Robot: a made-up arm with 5 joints.
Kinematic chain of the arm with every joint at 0, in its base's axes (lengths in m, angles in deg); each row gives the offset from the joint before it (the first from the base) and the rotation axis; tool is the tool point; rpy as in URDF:
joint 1: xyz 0 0 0.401 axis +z
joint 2: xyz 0 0 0 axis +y
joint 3: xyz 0.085 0 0.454 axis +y
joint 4: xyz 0.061 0 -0.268 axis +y
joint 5: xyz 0.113 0 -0.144 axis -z
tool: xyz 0 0 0 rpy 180 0 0
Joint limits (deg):
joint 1: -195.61..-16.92
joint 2: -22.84..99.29
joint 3: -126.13..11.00
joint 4: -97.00..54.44
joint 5: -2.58..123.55
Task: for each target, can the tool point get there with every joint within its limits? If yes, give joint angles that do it. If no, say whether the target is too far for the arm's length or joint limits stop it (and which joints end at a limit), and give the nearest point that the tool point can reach.
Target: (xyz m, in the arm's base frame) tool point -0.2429 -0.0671 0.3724
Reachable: yes | joints -164.56 12.99 -11.78 33.22 91.84
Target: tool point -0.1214 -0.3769 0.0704
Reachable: yes | joints -107.86 63.81 -47.11 30.96 100.87
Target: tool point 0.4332 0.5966 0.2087
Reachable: no: joint limits stop it (at a limit: joint 1) | nearest point 0.2304 -0.0701 0.2087 | short by 0.697 m
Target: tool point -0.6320 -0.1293 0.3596
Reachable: yes | joints -168.44 47.49 -49.65 -43.45 58.62
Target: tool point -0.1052 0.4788 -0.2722
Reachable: no: joint limits stop it (at a limit: joint 1, joint 2) | nearest point -0.2561 0.0715 -0.1820 | short by 0.444 m
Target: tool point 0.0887 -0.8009 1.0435
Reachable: no: too far | nearest point 0.0771 -0.6960 0.9594 | short by 0.135 m
